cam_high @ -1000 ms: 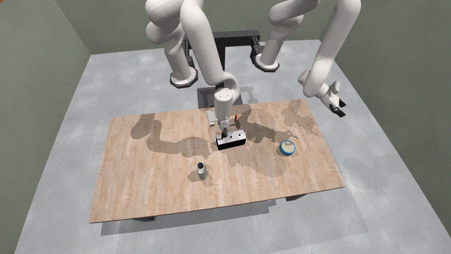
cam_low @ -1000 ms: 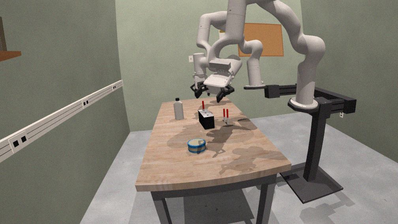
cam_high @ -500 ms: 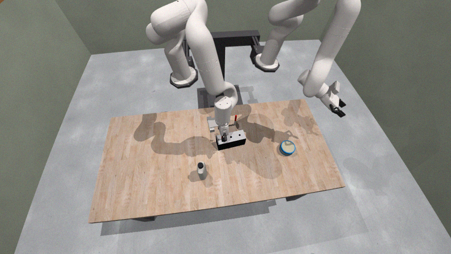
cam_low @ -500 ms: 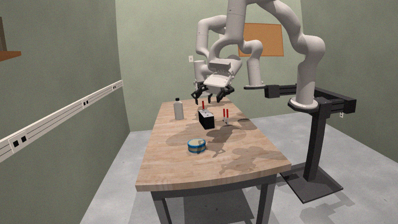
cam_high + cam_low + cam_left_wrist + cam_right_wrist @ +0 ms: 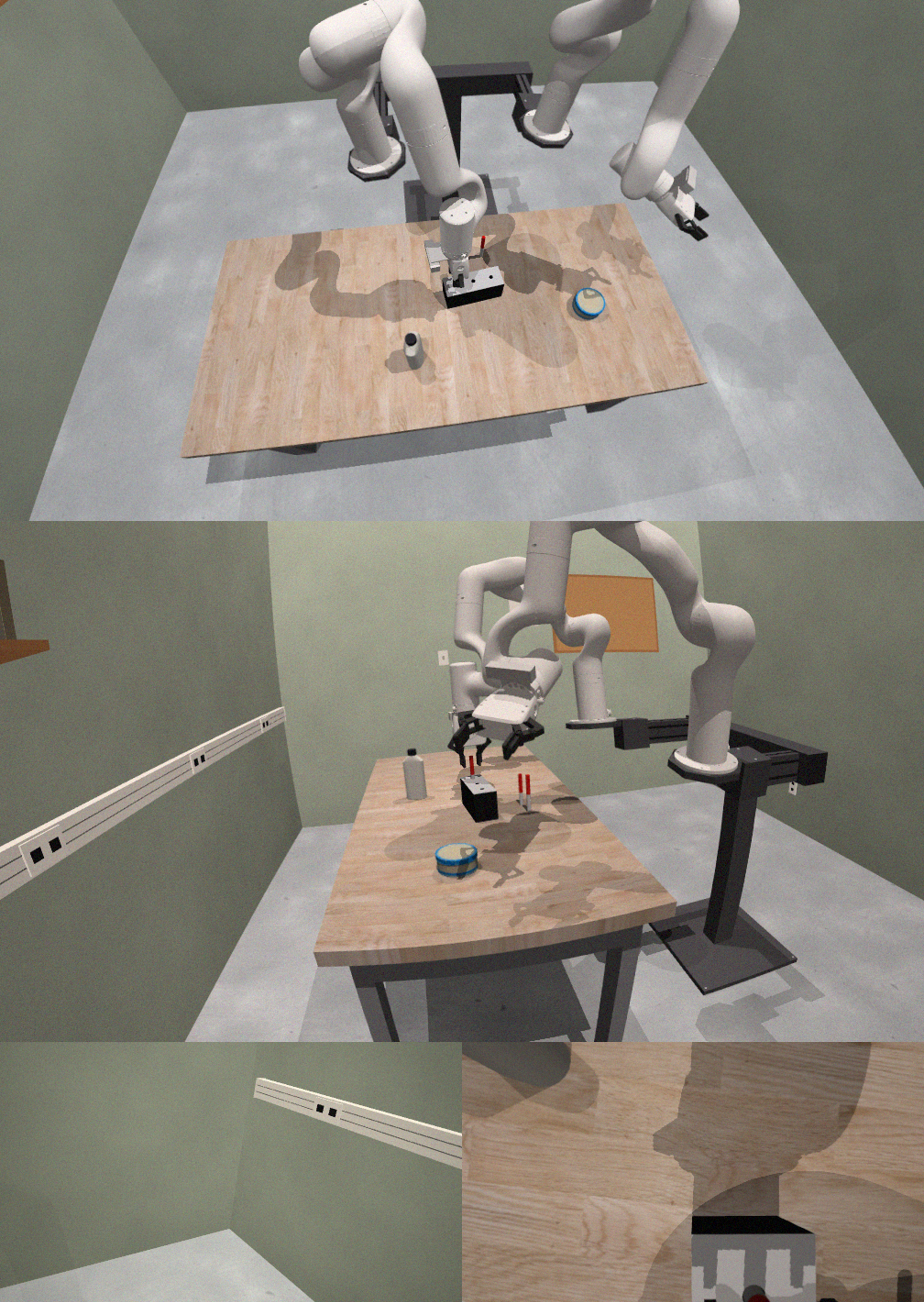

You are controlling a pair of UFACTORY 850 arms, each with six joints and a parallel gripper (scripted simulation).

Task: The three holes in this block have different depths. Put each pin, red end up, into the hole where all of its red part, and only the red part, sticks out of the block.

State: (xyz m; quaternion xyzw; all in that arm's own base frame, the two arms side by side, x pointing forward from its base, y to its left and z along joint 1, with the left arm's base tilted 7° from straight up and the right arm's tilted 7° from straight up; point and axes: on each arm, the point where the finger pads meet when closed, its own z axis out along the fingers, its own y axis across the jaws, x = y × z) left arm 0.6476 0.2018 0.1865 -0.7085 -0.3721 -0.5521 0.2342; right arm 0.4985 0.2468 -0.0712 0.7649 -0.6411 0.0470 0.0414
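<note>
Now: the black block 60 mm to the left of my right hand and 100 mm below it. Round my right hand: round blue-rimmed tin 150 mm ahead, 420 mm to the left, 130 mm below; grey bottle 170 mm ahead, 170 mm to the right, 40 mm below.
</note>
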